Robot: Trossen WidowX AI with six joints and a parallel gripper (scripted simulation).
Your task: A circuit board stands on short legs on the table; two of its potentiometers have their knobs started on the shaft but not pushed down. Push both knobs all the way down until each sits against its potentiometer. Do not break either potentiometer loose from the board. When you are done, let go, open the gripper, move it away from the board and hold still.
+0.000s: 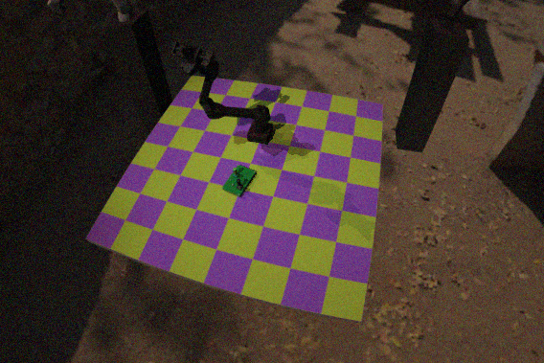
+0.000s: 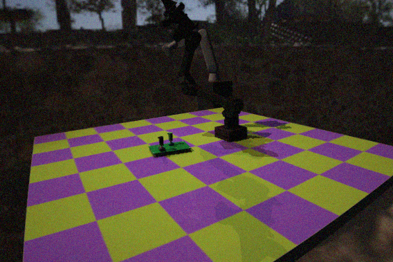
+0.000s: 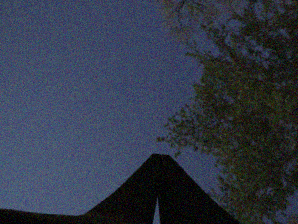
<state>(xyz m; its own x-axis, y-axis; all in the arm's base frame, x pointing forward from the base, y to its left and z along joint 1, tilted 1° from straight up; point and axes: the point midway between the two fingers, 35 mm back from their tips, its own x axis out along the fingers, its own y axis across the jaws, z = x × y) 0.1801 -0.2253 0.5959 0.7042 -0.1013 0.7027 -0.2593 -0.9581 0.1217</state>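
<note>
Right now the green knob is 610 mm below my gripper tip, 160 mm to the left of it and 80 mm ahead of it. From my gripper tip the other things lie so: dark knob: 610 mm below, 200 mm to the left, 140 mm ahead.
</note>
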